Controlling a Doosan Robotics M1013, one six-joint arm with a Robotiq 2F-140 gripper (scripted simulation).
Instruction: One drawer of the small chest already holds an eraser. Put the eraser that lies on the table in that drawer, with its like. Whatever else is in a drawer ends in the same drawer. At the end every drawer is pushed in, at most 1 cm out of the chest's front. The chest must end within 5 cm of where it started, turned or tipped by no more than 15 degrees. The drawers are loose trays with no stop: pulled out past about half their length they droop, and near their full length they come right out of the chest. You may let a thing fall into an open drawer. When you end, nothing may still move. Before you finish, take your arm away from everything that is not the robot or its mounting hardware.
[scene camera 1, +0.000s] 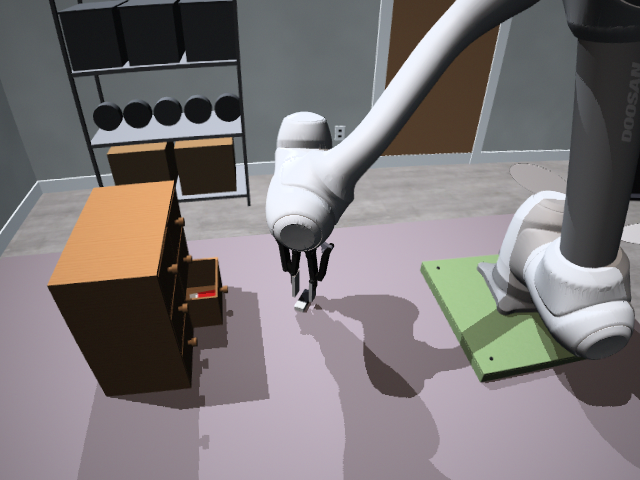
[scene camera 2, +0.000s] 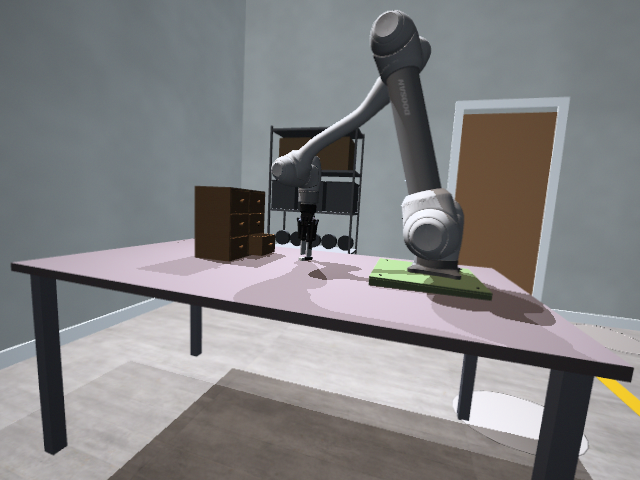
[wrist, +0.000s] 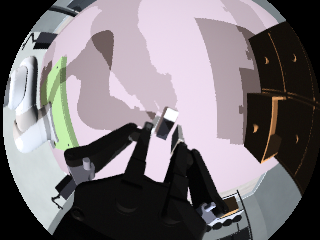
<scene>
I see my gripper and a wooden chest.
My gripper shows as well in scene camera 2 and in the wrist view.
</scene>
